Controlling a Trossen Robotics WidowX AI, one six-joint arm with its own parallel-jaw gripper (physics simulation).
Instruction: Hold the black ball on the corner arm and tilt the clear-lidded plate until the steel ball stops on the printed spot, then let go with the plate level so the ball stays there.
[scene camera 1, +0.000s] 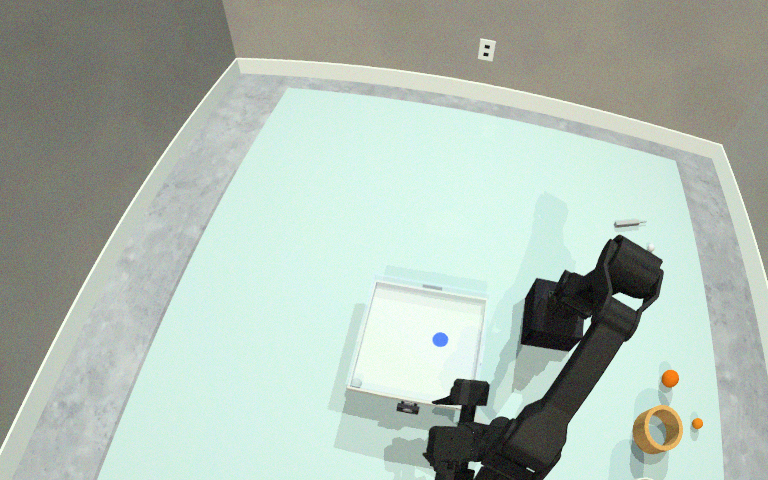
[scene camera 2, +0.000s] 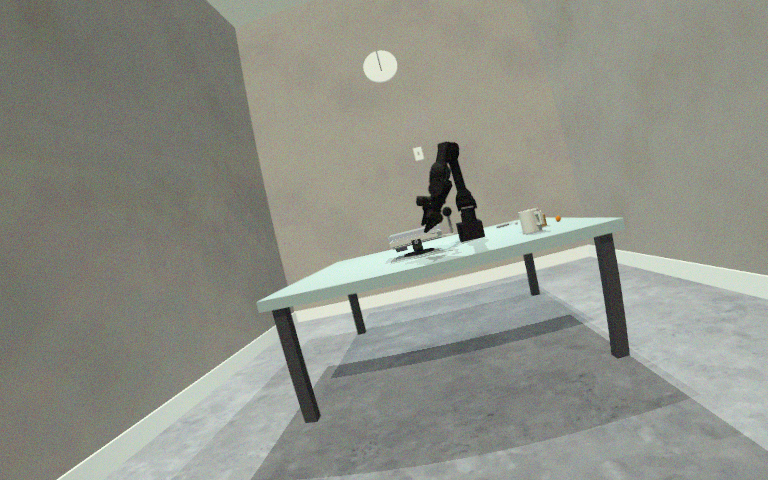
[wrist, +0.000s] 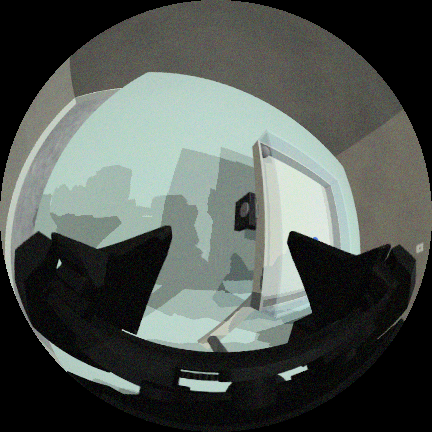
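The clear-lidded plate (scene camera 1: 396, 316) (scene camera 2: 403, 240) (wrist: 295, 200) sits on its stand; its exact tilt is hard to tell. The steel ball (scene camera 1: 356, 383) (wrist: 266, 151) is in a plate corner, away from the blue printed spot (scene camera 1: 440, 339) (wrist: 315, 239). The black ball (scene camera 2: 446, 211) tops a thin upright post of the corner arm (wrist: 227, 325); the arm and gripper hide it in scene camera 1, and it does not show in the wrist view. My gripper (scene camera 1: 429, 428) (scene camera 2: 427, 228) (wrist: 232, 235) is open and empty, beside the plate's edge near that corner arm, left of the black ball in scene camera 2.
A black block (scene camera 1: 407, 406) (wrist: 245, 211) is on the plate's side. The robot base (scene camera 1: 552, 316) (scene camera 2: 470, 230) stands beside the plate. Farther right are orange balls (scene camera 1: 670, 378) (scene camera 1: 697, 423), a wooden ring (scene camera 1: 642, 433), a mug (scene camera 2: 529, 220), a grey tool (scene camera 1: 625, 223) and a small white ball (scene camera 1: 650, 246).
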